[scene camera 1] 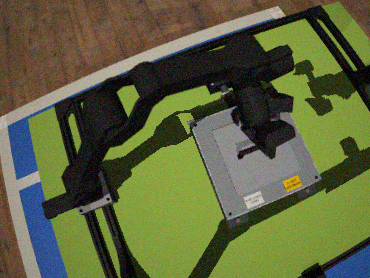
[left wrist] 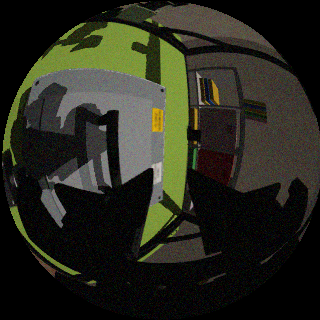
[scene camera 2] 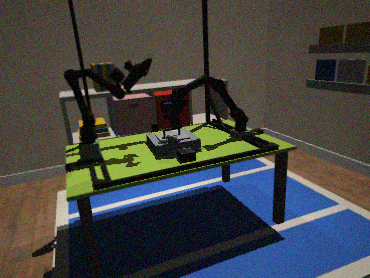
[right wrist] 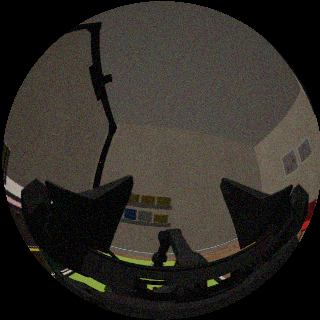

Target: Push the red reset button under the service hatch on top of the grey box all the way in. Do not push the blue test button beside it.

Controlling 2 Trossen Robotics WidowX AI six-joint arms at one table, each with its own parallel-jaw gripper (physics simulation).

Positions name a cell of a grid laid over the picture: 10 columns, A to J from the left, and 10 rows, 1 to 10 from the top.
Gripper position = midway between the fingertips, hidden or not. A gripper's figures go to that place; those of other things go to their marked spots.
Labels:
My left gripper (scene camera 1: H6): 0.59 m from the lens. A service hatch (scene camera 1: G7) is 0.67 m from the lens.

